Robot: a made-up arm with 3 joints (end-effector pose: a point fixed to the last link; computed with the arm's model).
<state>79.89 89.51 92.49</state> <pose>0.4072 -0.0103 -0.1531 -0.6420 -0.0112 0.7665 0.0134</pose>
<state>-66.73 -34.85 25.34</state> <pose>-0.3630 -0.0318 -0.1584 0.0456 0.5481 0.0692 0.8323</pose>
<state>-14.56 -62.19 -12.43</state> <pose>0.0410 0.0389 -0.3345 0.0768 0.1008 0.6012 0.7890</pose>
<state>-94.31 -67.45 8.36</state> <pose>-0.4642 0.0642 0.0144 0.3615 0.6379 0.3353 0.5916</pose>
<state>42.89 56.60 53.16</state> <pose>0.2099 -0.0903 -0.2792 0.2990 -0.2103 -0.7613 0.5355</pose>
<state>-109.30 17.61 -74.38</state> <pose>-0.4120 -0.1247 0.3388 0.3877 0.7176 0.2750 0.5090</pose>
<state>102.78 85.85 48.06</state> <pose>0.4862 -0.0131 0.0492 0.7191 -0.3059 -0.5742 0.2443</pose>
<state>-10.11 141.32 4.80</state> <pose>-0.2575 0.1778 -0.2700 -0.0843 0.0257 -0.9529 0.2902</pose>
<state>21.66 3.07 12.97</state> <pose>0.1951 -0.1049 -0.2657 0.0262 -0.1861 -0.1370 0.9726</pose>
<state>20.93 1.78 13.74</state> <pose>0.1940 -0.1037 -0.2666 0.0245 -0.1800 -0.1328 0.9744</pose>
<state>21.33 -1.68 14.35</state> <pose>0.2071 -0.0999 -0.2612 0.0204 -0.1839 -0.1084 0.9767</pose>
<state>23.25 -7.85 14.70</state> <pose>0.2377 -0.0915 -0.2467 0.0120 -0.2011 -0.0585 0.9777</pose>
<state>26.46 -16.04 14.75</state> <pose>0.2798 -0.0773 -0.2225 -0.0026 -0.2288 0.0110 0.9734</pose>
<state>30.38 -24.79 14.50</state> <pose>0.3232 -0.0588 -0.1914 -0.0235 -0.2610 0.0865 0.9612</pose>
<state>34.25 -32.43 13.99</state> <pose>0.3588 -0.0401 -0.1595 -0.0472 -0.2907 0.1531 0.9433</pose>
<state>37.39 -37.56 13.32</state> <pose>0.3825 -0.0265 -0.1336 -0.0673 -0.3134 0.1989 0.9261</pose>
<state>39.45 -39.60 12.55</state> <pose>0.3948 -0.0210 -0.1176 -0.0789 -0.3281 0.2201 0.9152</pose>
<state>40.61 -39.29 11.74</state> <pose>0.3994 -0.0221 -0.1101 -0.0826 -0.3370 0.2233 0.9109</pose>
